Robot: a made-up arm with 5 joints.
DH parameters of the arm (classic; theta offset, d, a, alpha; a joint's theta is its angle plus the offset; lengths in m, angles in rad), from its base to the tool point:
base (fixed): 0 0 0 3.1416
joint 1: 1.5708 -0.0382 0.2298 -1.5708
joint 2: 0 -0.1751 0.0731 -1.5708
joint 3: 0 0.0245 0.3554 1.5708
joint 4: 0 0.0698 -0.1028 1.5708
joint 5: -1.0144 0 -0.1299 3.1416
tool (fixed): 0.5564 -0.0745 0 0
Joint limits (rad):
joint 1: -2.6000..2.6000
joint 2: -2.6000..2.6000
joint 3: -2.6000..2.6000
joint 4: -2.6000..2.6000
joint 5: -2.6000..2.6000
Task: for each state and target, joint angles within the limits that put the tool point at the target. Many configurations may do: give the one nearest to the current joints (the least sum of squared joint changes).
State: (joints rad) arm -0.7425 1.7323 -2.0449 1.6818 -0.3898
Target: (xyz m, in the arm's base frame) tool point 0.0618 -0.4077 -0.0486
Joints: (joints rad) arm -0.8737 1.7162 -1.5052 1.6350 -0.6135
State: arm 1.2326 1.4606 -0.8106 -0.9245 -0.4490
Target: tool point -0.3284 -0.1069 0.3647
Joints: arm 1.2594 1.1712 0.0690 -0.8537 -0.8943
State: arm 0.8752 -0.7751 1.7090 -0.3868 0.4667
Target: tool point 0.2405 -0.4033 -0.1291
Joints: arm 0.2967 -0.9665 1.8002 -0.1211 0.3537
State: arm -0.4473 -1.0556 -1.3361 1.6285 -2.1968
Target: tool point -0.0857 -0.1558 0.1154
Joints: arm -0.8195 -0.2344 -2.0562 1.3186 -2.0602
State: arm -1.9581 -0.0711 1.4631 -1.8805 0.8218
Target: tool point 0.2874 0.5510 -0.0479
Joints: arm -2.1263 -0.9384 1.2243 -1.1320 0.6336
